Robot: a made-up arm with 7 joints.
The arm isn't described. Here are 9 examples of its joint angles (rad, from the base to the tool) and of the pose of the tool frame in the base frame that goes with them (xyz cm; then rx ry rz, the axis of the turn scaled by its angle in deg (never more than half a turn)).
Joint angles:
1: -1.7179 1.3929 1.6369 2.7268 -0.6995 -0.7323 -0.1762
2: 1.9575 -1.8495 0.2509 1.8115 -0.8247 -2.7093 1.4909
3: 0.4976 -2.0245 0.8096 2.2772 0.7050 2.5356 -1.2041
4: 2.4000 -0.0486 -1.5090 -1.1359 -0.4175 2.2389 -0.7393
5: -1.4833 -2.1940 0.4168 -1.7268 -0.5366 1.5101 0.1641
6: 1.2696 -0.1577 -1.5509 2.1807 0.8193 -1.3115 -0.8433
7: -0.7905 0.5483 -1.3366 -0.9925 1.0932 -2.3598 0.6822
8: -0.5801 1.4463 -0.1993 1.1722 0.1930 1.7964 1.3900
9: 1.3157 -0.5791 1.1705 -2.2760 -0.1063 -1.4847 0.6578
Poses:
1: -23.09 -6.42 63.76 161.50 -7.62 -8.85
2: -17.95 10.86 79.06 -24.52 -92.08 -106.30
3: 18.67 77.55 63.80 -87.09 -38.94 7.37
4: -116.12 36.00 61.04 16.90 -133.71 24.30
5: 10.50 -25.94 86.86 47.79 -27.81 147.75
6: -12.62 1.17 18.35 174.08 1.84 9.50
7: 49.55 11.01 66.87 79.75 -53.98 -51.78
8: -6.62 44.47 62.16 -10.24 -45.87 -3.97
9: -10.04 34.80 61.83 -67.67 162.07 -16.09
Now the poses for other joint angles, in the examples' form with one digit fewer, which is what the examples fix.
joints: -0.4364 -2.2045 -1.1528 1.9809 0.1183 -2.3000 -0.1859
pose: 7.1 10.0 52.0 1.5 -66.4 -92.4
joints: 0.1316 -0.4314 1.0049 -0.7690 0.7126 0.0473 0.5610
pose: -30.5 29.8 72.4 7.3 -19.6 -25.9
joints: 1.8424 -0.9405 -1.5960 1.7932 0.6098 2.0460 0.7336
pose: -54.3 7.6 75.8 54.0 -50.3 114.9
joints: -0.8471 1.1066 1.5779 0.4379 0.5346 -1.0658 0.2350
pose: 2.9 29.4 65.8 -34.3 15.5 -38.6
